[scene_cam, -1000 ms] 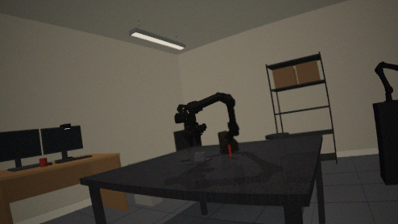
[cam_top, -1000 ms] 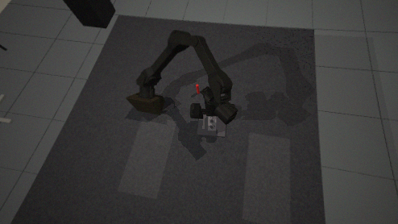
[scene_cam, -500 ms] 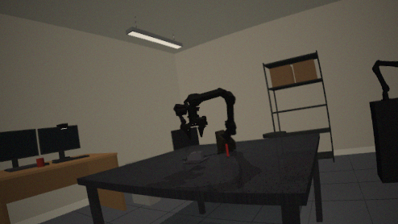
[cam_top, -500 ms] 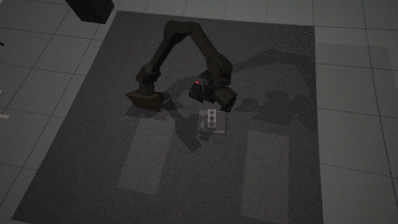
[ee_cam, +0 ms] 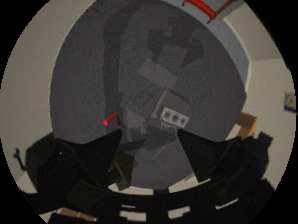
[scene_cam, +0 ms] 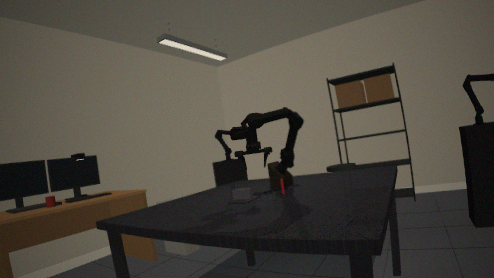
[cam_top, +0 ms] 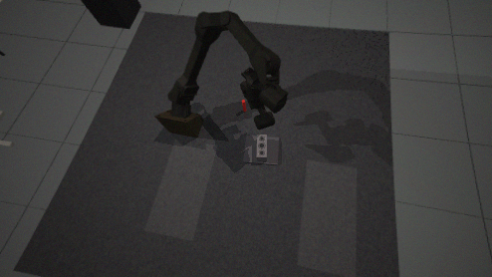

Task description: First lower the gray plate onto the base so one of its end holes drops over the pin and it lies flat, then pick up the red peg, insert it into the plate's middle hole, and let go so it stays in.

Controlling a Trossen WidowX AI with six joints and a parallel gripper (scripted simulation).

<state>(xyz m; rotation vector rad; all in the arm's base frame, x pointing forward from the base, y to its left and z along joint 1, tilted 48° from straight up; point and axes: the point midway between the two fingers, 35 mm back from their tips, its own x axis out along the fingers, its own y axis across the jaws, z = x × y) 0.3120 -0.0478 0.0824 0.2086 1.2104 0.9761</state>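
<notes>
The red peg is 8 cm behind my gripper tip, 9 cm to the left of it and 11 cm below it. Also, from my gripper tip: gray plate (3 cm ahead, 8 cm to the right, 11 cm below).
</notes>
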